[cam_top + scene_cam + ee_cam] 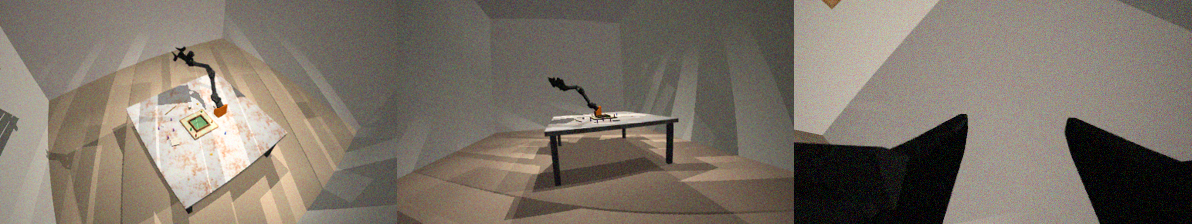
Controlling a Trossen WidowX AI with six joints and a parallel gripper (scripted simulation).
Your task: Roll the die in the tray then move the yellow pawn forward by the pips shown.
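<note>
My gripper tip is 80 mm short of the grey die, 400 mm to the right of it and 520 mm above it. From my gripper tip the other things lie so: green pawn: 250 mm ahead, 660 mm to the left, 500 mm below; yellow pawn: 20 mm ahead, 530 mm to the left, 500 mm below; green tray: 140 mm ahead, 640 mm to the left, 520 mm below.
</note>
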